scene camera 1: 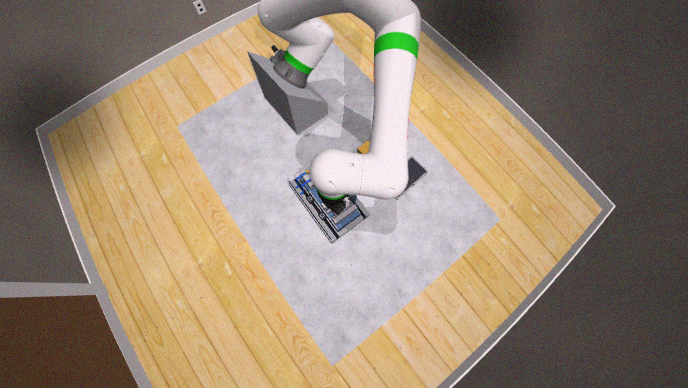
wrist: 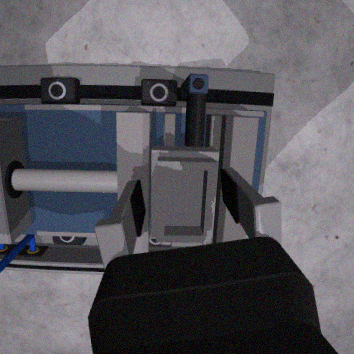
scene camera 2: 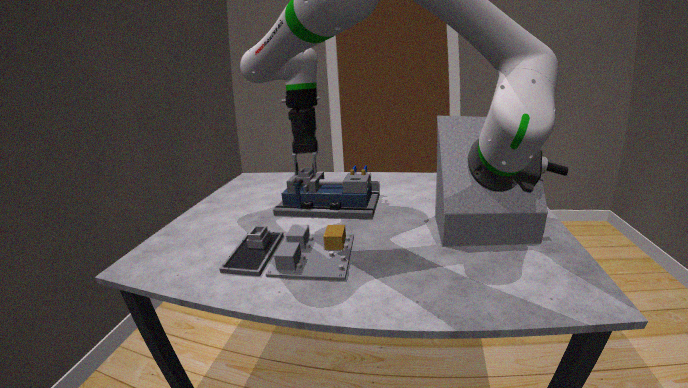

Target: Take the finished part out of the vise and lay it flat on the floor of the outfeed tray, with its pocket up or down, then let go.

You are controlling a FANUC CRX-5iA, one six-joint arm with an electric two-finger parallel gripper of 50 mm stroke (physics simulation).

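Places are measured from the arm's base along level axes (x right, y ahead, z up), in centimetres.
Where they show: gripper, fingertip midpoint: (wrist: 181,190) (scene camera 2: 305,174); arm's base, link origin: (scene camera 1: 289,77) (scene camera 2: 495,163).
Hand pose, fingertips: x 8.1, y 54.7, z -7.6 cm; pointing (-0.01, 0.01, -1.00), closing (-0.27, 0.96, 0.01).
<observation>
Things, the pixels of their centre, and the offset from my fingertips.
- finished part, body centre: (wrist: 182,194) (scene camera 2: 306,175) dx +0.5, dy +0.2, dz -0.7 cm
- vise, body centre: (wrist: 102,177) (scene camera 2: 327,190) (scene camera 1: 328,196) dx +1.5, dy -6.1, dz -5.5 cm
- grey pocketed part, body centre: (scene camera 2: 258,236) dx -26.8, dy +2.1, dz -8.1 cm
- black rod with a blue end, body centre: (wrist: 194,119) dx -4.4, dy +0.3, dz -1.5 cm
- grey plate, body centre: (scene camera 2: 313,254) dx -28.3, dy -13.4, dz -10.1 cm
- orange block, body centre: (scene camera 2: 335,237) (scene camera 1: 365,149) dx -22.9, dy -17.1, dz -7.9 cm
The finished part (wrist: 181,195) (scene camera 2: 307,174), a grey block with a rectangular pocket facing up, sits in the vise (wrist: 70,135) (scene camera 2: 327,198) (scene camera 1: 351,220) between its grey jaws. My gripper (wrist: 181,190) (scene camera 2: 305,169) is open and points down, with one finger on each side of the part along the vise's length. Gaps show between both finger pads and the part in the wrist view. In scene camera 1 the arm hides the part. The outfeed tray (scene camera 2: 242,260) (scene camera 1: 416,171) is dark, with a raised rim; another grey pocketed part (scene camera 2: 258,238) stands in it toward the back.
A black rod with a blue end (wrist: 195,117) reaches the part's side. Blue pipes (wrist: 17,252) stand at the vise's other end. Beside the tray, a grey plate (scene camera 2: 320,267) carries two grey blocks (scene camera 2: 288,256) (scene camera 2: 298,235) and an orange block (scene camera 2: 334,237) (scene camera 1: 363,147).
</observation>
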